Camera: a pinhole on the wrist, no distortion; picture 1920 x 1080 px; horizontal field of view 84.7 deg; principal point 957.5 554.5 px. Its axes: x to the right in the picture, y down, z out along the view. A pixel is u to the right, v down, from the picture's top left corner.
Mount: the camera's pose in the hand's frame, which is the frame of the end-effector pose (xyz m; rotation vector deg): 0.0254 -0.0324 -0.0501 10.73 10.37 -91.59
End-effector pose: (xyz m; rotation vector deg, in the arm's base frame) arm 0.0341 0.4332 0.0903 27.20 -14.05 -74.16
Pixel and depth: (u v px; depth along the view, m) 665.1 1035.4 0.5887
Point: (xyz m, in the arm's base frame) -0.1467 0.0343 0.5481
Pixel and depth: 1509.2 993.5 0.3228
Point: -0.2611 0.1890 0.1452
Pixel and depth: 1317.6 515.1 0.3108
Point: -0.2409 0.3400 0.1927
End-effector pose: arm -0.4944 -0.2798 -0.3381 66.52 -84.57 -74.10
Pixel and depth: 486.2 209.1 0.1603
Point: -0.6074 -0.2275 -0.3510
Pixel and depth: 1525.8 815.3 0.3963
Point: -0.7582 -0.3405 -0.7038
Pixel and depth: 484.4 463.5 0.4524
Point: -0.9223 -0.1712 -0.3292
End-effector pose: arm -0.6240 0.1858 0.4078 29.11 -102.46 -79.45
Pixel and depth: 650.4 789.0 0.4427
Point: -1.0231 0.3437 0.4062
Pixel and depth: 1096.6 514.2 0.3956
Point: -0.9074 0.3247 0.2210
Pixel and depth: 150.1 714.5 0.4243
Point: -0.9981 0.4427 0.5782
